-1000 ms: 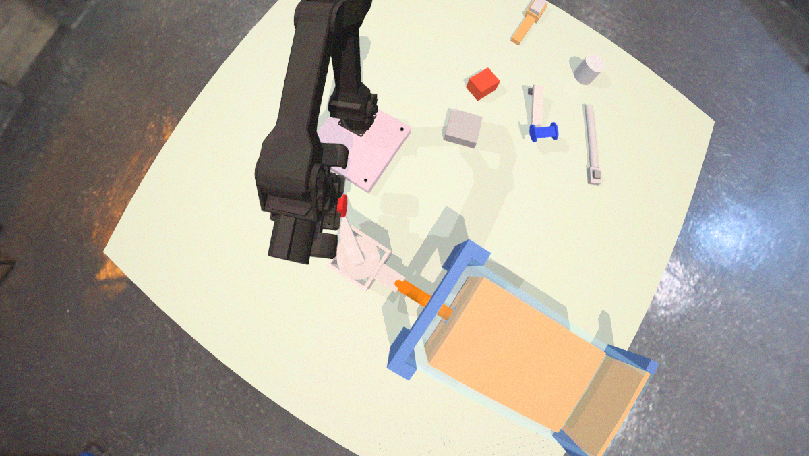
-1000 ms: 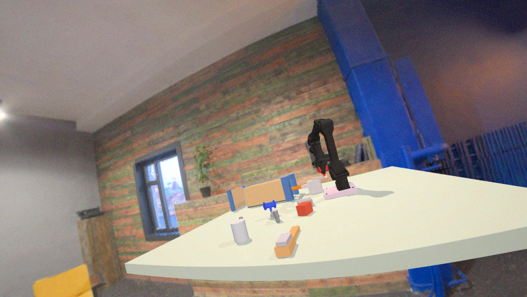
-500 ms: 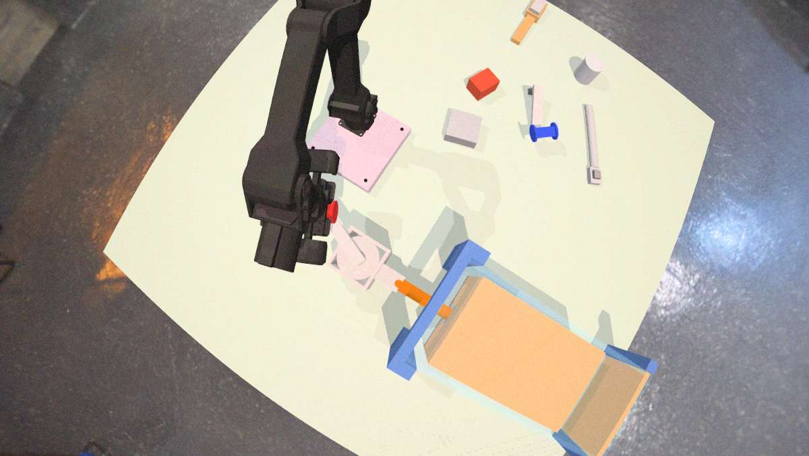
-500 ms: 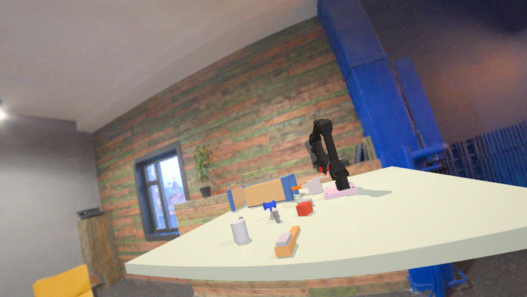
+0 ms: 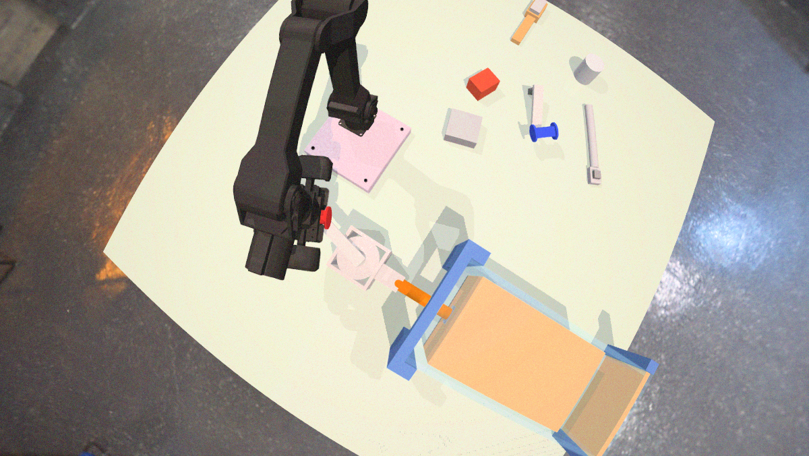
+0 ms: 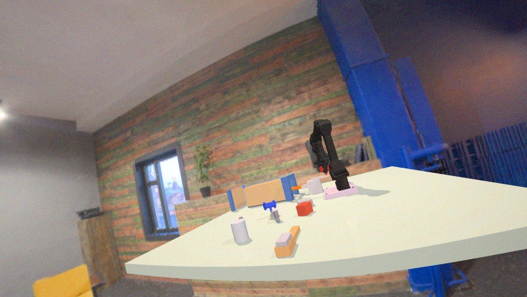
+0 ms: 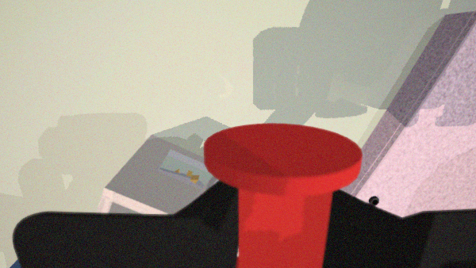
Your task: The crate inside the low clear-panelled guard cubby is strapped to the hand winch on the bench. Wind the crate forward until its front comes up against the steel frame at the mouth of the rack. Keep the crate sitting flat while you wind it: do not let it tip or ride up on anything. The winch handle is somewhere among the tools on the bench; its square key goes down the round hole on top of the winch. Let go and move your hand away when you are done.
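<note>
Now: the blue steel frame 260 mm ahead of my gripper tip, 30 mm to the right of it and 10 mm below it. Also, from my gripper tip: grey block 140 mm ahead, 340 mm to the left, 100 mm below; crank handle with red knob 40 mm ahead, 10 mm to the right, 10 mm below; grey winch 80 mm ahead, 30 mm to the right, 80 mm below.
</note>
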